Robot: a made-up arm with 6 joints. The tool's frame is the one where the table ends. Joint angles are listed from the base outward.
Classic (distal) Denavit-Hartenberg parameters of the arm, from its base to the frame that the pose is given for. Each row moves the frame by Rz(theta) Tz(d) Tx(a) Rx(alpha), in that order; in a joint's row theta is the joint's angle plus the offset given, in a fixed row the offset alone. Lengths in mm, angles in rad.
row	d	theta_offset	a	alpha
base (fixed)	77	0	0	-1.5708
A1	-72	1.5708	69.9	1.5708
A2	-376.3	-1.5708	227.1	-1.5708
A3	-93.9	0	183.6	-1.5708
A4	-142.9	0	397.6	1.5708
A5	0	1.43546	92.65	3.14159
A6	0	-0.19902	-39.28	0
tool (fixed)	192.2	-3.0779	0	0
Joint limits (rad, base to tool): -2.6..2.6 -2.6..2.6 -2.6..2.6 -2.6..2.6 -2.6..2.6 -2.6..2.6
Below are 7 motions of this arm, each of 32 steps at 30 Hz.
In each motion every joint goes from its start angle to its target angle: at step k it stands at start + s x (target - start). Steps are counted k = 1, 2, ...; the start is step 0. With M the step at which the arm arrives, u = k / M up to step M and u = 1 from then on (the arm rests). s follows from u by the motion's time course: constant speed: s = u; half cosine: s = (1 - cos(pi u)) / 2; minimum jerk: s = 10 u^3 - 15 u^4 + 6 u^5.
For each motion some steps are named. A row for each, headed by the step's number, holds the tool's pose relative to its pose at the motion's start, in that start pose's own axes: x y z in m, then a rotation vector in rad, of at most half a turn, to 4 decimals.
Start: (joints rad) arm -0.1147 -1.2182 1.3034 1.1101 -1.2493 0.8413
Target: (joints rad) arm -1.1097 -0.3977 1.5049 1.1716 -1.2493 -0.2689
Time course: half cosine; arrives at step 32
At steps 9, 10, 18, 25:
9: 0.0714 0.0082 -0.1176 0.1769 -0.1870 -0.1772
10: 0.0905 0.0114 -0.1428 0.2177 -0.2245 -0.2142
18: 0.3408 0.0587 -0.3548 0.6447 -0.5306 -0.5278
25: 0.6087 0.0947 -0.4495 1.0075 -0.7042 -0.6997

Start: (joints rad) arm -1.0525 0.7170 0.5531 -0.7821 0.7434 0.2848
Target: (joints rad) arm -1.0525 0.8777 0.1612 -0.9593 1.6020 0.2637
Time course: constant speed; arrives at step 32
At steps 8, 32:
8: 0.0604 0.0170 -0.0490 0.0217 0.1137 -0.1657
32: 0.2061 0.0846 -0.2315 -0.0611 0.4728 -0.6539

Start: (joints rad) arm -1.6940 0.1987 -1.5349 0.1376 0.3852 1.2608
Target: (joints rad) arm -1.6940 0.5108 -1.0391 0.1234 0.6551 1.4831
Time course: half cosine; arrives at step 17
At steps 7, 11, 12, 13, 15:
7: -0.0757 0.0959 -0.0331 -0.0541 -0.0713 -0.2107
11: -0.1317 0.1945 -0.0858 -0.0924 -0.1572 -0.4173
12: -0.1411 0.2160 -0.0996 -0.0986 -0.1778 -0.4620
13: -0.1486 0.2346 -0.1123 -0.1034 -0.1963 -0.5007
15: -0.1577 0.2608 -0.1312 -0.1090 -0.2232 -0.5553

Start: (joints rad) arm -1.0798 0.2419 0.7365 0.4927 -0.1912 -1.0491
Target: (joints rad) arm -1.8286 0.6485 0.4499 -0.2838 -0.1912 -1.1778
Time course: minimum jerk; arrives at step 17
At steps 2, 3, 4, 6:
2: 0.0028 0.0015 -0.0157 0.0185 0.0120 0.0022
3: 0.0083 0.0056 -0.0482 0.0566 0.0368 0.0069
4: 0.0167 0.0156 -0.1031 0.1206 0.0788 0.0160
6: 0.0354 0.0733 -0.2754 0.3230 0.2137 0.0537

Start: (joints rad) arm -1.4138 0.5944 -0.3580 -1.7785 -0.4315 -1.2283
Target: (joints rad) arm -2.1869 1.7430 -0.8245 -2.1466 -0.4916 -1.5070
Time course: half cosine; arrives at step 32
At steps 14, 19, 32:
14: 0.3351 0.0668 -0.1899 -0.0697 0.6857 0.1798
19: 0.4207 0.1239 -0.3506 -0.2019 1.1105 0.2360
32: 0.3955 0.1535 -0.5538 -0.5005 1.7180 0.2485

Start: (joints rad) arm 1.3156 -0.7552 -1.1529 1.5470 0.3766 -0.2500
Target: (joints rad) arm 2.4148 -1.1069 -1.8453 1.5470 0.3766 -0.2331
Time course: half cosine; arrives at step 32
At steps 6, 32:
6: 0.0237 -0.0162 -0.0311 0.1120 -0.0690 0.0570
32: 0.2738 -0.0157 -0.3543 1.4468 -0.8553 0.4385

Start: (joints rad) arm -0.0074 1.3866 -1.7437 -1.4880 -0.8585 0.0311
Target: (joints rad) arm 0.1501 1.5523 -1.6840 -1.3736 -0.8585 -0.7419
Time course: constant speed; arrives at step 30
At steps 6, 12, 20, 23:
6: 0.0057 -0.0086 0.0085 -0.0494 -0.0148 -0.1252
12: 0.0103 -0.0160 0.0177 -0.0973 -0.0374 -0.2514
20: 0.0144 -0.0236 0.0309 -0.1576 -0.0797 -0.4210
23: 0.0154 -0.0259 0.0359 -0.1789 -0.0992 -0.4848

